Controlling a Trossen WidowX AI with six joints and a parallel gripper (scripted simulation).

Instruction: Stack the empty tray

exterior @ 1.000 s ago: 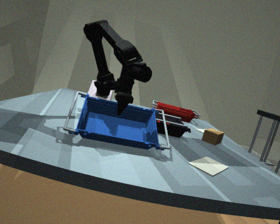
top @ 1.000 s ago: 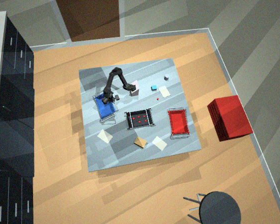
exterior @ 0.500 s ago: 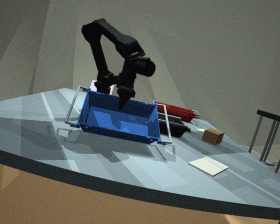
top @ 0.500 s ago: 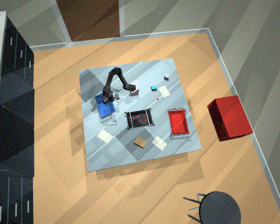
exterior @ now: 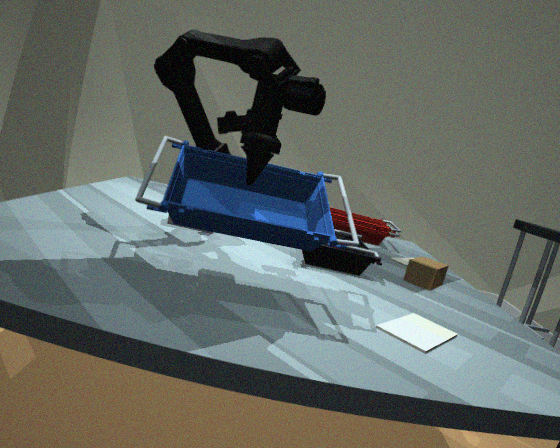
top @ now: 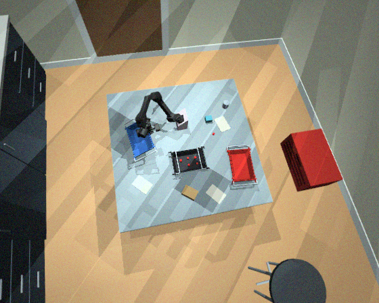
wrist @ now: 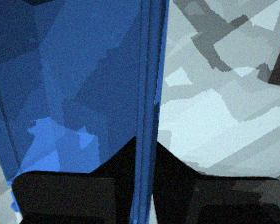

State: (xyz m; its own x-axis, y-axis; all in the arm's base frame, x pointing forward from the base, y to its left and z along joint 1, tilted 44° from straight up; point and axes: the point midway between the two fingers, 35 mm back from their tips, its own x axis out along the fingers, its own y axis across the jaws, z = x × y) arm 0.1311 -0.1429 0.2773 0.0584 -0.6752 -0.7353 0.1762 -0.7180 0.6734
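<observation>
Now: the blue tray 8 cm to the right of my gripper tip, 2 cm ahead of it and 1 cm below it. The rest, counted from my gripper tip: red cube 58 cm to the left, 17 cm below; cyan block 56 cm to the left, 16 cm below, 15 cm behind; brown box 51 cm ahead, 26 cm to the left, 15 cm below.
</observation>
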